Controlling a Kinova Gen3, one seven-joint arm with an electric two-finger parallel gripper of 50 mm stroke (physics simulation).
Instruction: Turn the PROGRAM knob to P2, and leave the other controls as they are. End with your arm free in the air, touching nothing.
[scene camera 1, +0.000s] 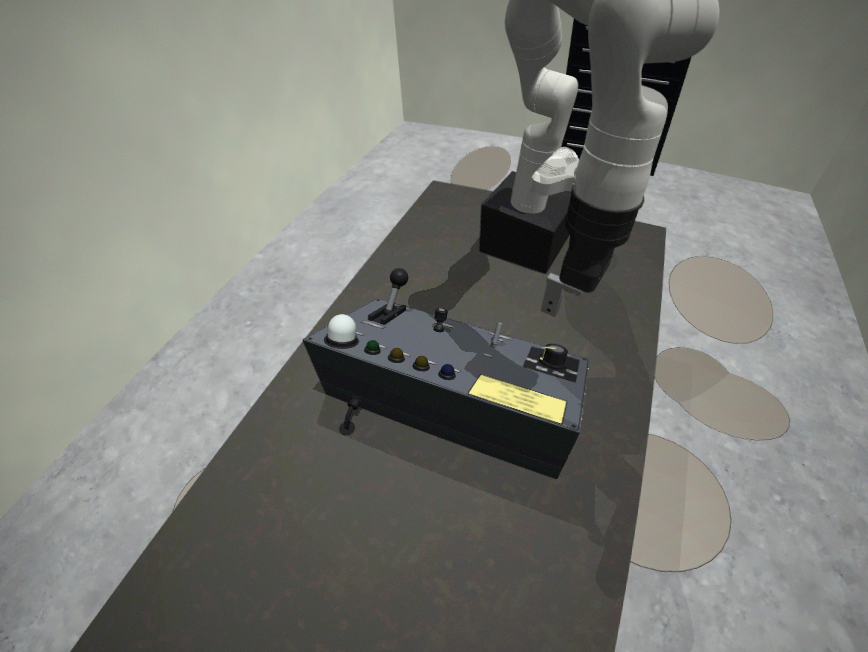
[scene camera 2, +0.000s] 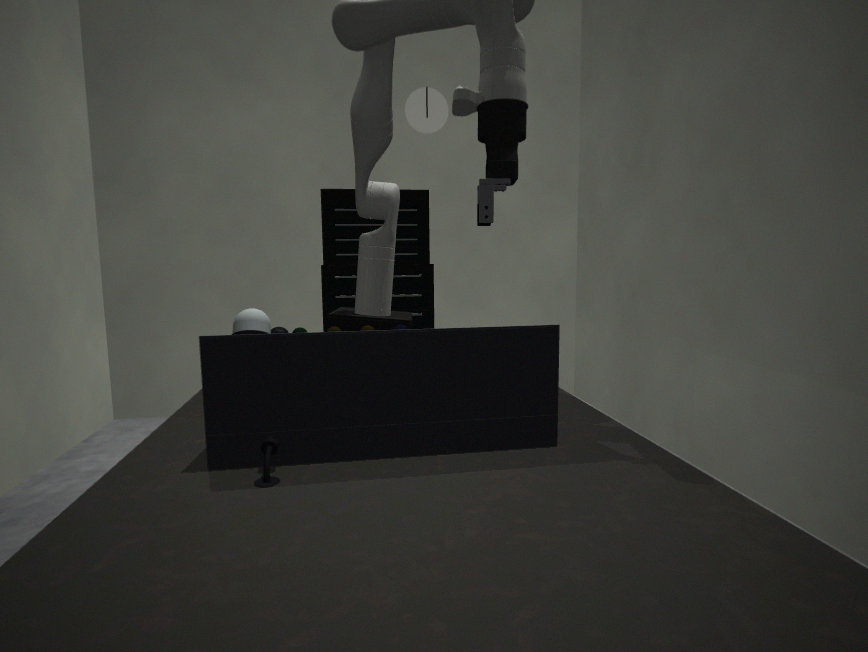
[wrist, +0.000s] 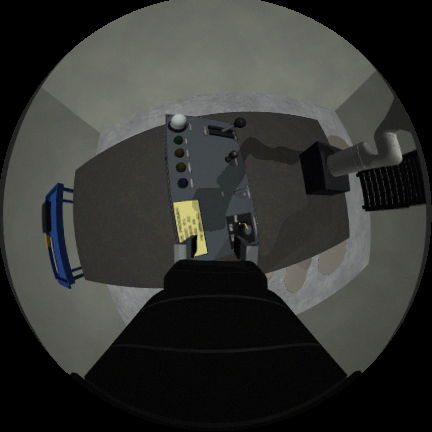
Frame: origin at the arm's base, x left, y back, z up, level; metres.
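Where they show: gripper, fingertip midpoint: (scene camera 1: 557, 300) (scene camera 2: 485, 224) (wrist: 215, 243); arm's base at its link origin: (scene camera 1: 528, 203) (scene camera 2: 372, 313) (wrist: 332, 165).
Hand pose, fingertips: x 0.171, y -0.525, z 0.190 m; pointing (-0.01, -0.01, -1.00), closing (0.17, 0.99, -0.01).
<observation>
Each offset is from my fingertips to the top centre of the thing. "spot": to the spot under its first point.
The PROGRAM knob @(dy +0.088, dx +0.013, dz -0.204 m) (scene camera 1: 555, 355) (wrist: 244, 228) is black with a yellow pointer line and sits on a dark plate with small labels, at the right end of the grey console (scene camera 1: 449, 417) (scene camera 2: 378, 400) (wrist: 204, 162) in scene camera 1. The pointer points left in that view; the label text is too small to read. The knob does not show in scene camera 2. My gripper (scene camera 1: 563, 297) (wrist: 215, 243) is open and empty, pointing down, high above the console's knob end and apart from it. In scene camera 2 one finger largely hides the other.
A ball-topped lever @(dy +0.139, dx -0.348, dz -0.171 m) (scene camera 1: 398, 277) (wrist: 240, 122), a small joystick @(dy +0.081, dx -0.227, dz -0.197 m) (scene camera 1: 440, 315), a toggle @(dy +0.095, dx -0.107, dz -0.206 m) (scene camera 1: 497, 332), a white dome @(spot: dy -0.077, dx -0.341, dz -0.126 m) (scene camera 1: 341, 327) (scene camera 2: 251, 321) and several coloured buttons stand on the console. A yellow note @(spot: dy -0.067, dx -0.016, dz -0.168 m) (scene camera 1: 519, 398) lies on its top. A black crank @(spot: dy -0.154, dx -0.322, dz -0.311 m) (scene camera 1: 348, 418) (scene camera 2: 266, 466) projects from its front.
</observation>
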